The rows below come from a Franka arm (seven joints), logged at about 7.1 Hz.
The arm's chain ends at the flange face. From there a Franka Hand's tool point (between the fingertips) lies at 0.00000 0.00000 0.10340 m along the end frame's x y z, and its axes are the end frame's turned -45 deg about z.
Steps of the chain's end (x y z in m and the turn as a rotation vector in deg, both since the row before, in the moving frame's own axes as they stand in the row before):
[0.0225, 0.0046, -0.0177, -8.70, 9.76, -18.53]
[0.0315, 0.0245, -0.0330, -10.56, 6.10, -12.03]
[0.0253, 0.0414, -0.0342, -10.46, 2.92, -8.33]
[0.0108, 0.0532, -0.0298, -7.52, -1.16, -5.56]
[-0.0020, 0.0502, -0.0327, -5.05, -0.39, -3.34]
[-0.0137, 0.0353, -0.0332, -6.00, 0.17, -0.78]
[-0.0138, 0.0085, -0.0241, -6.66, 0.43, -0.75]
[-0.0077, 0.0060, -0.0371, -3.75, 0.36, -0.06]
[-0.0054, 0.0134, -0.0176, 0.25, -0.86, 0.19]
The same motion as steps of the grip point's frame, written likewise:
[0.0177, 0.0419, -0.0204, -13.05, 0.75, -18.53]
[0.0016, 0.0611, -0.0353, -11.78, -3.15, -12.03]
[-0.0197, 0.0648, -0.0360, -9.46, -5.33, -8.33]
[-0.0406, 0.0539, -0.0307, -4.50, -6.14, -5.56]
[-0.0437, 0.0402, -0.0331, -3.30, -3.85, -3.34]
[-0.0420, 0.0232, -0.0338, -4.36, -4.12, -0.78]
[-0.0236, 0.0053, -0.0248, -5.01, -4.41, -0.75]
[-0.0140, 0.0040, -0.0373, -2.91, -2.40, -0.06]
[-0.0141, 0.0042, -0.0176, 0.78, -0.43, 0.19]

